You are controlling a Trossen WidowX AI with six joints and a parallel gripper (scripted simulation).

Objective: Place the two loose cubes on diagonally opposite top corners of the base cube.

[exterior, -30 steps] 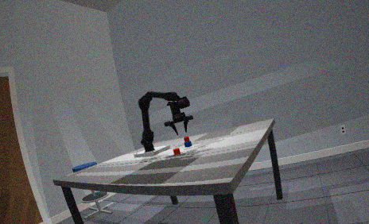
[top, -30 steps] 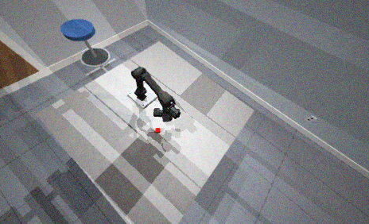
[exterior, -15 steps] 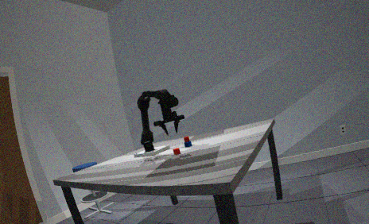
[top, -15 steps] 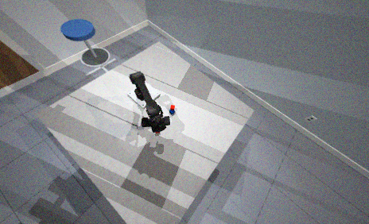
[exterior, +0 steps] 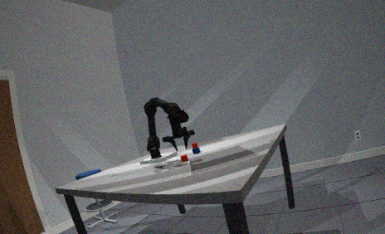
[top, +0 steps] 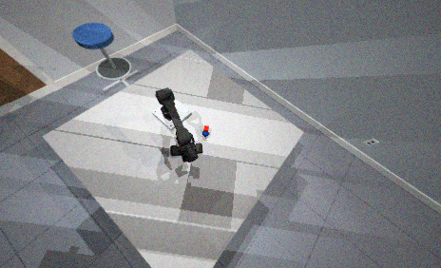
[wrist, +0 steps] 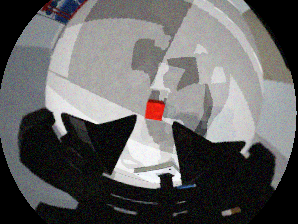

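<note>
The red cube lies 5 cm below my gripper tip. Round my gripper tip: blue base cube: 21 cm to the left, 5 cm below.
</note>
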